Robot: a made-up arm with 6 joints.
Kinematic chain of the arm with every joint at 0, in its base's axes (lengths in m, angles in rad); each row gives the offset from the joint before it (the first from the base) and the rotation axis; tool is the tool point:
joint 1: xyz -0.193 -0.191 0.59 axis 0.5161 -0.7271 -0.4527
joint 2: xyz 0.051 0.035 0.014 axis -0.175 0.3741 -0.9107
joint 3: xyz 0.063 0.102 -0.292 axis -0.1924 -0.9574 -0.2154
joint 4: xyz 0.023 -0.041 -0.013 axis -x
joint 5: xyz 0.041 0.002 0 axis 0.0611 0.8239 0.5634
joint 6: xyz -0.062 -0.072 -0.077 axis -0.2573 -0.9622 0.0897
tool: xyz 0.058 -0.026 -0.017
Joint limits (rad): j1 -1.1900..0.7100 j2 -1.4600..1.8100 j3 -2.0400..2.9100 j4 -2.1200..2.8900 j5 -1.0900..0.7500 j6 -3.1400..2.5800
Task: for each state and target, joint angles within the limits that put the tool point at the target. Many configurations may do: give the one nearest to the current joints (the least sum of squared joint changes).
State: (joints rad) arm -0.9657 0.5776 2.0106 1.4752 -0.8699 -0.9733
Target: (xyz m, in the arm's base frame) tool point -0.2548 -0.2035 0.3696
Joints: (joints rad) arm -0.0466 0.1530 1.8462 1.3962 -0.8161 -0.8924
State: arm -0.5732 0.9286 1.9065 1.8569 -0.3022 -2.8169
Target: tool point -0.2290 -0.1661 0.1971
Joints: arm -0.1425 0.5441 2.3814 1.9788 -0.0018 -2.8897
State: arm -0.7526 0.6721 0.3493 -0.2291 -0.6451 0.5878
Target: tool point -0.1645 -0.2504 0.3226
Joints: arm -0.0397 0.6179 0.7004 0.2879 -0.5869 0.9401
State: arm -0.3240 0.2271 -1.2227 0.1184 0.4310 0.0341
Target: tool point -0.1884 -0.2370 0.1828
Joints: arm -0.2338 0.0961 -1.0863 0.2532 0.3999 0.0844
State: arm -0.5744 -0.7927 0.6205 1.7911 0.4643 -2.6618
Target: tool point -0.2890 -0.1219 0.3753
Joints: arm -0.5460 -0.8255 0.4108 1.8699 0.7456 -2.6964
